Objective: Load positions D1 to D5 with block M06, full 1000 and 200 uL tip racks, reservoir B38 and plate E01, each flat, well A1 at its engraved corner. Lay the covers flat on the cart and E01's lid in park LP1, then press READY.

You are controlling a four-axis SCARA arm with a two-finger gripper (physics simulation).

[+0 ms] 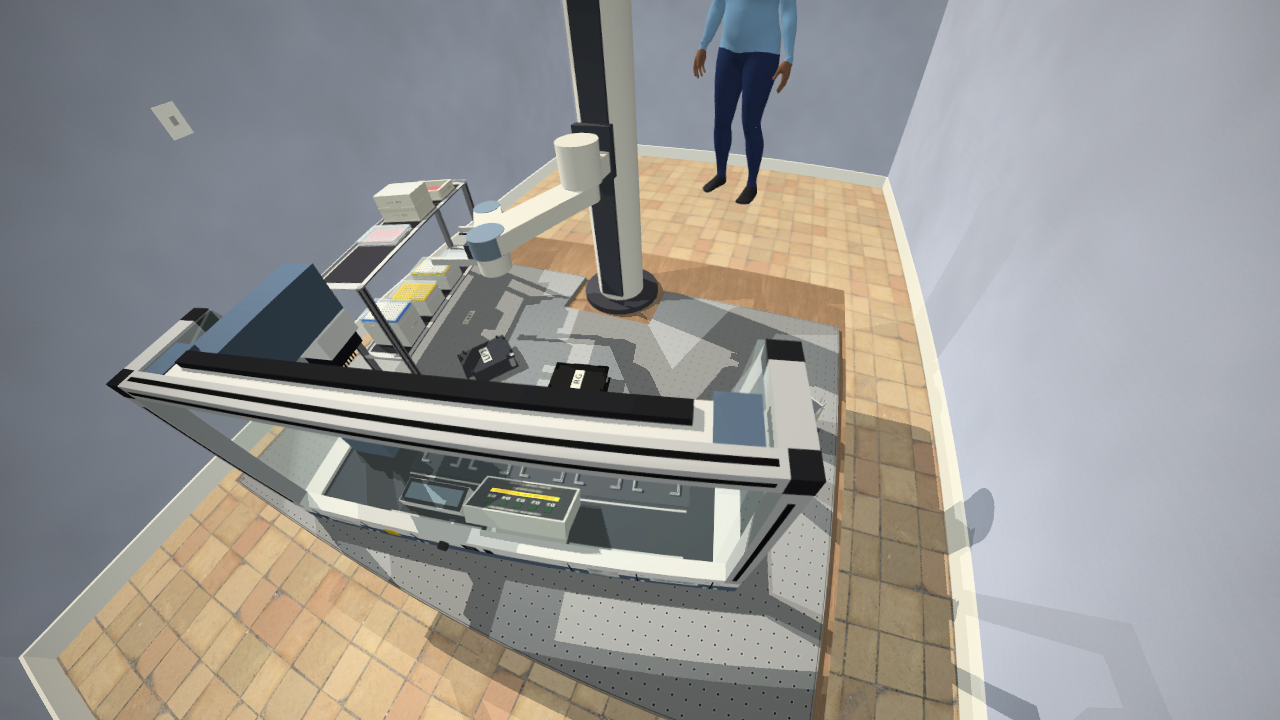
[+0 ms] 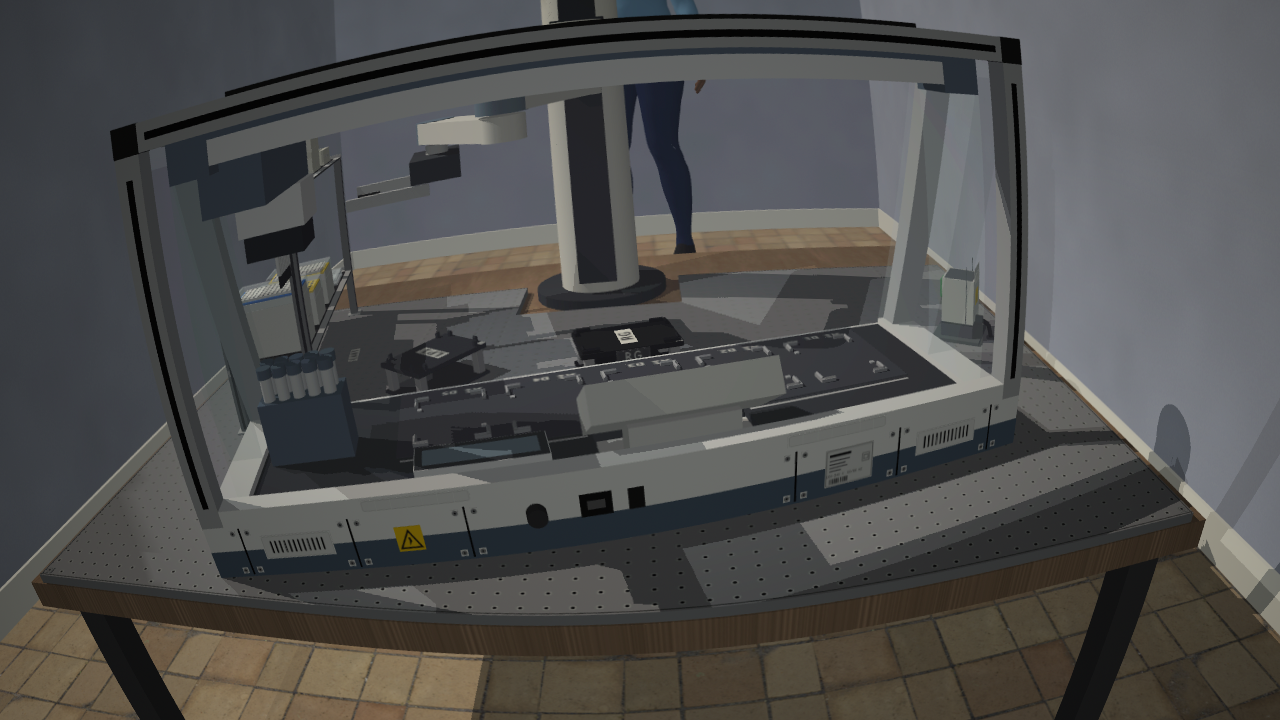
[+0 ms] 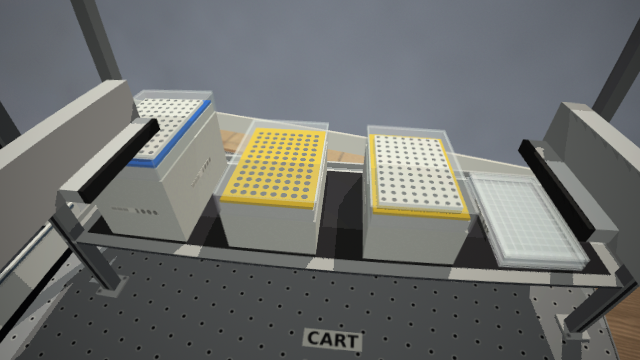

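Observation:
My gripper is open and empty, its fingers wide apart in front of the cart. On its lower shelf stand, left to right, a blue-rimmed 1000 rack with a white top, a yellow rack showing open holes, a yellow-rimmed rack with a white top, and a clear plate lying flat near the right finger. Clear covers sit over the three racks. Park LP1 stands on the table. The deck shows bare corner brackets. The D1–D5 panel faces up.
The cart's upper shelf holds stacked pale boxes and a pinkish plate. A black RG stand is beside LP1. A tube rack, the deck's frame and the arm's column rise as obstacles.

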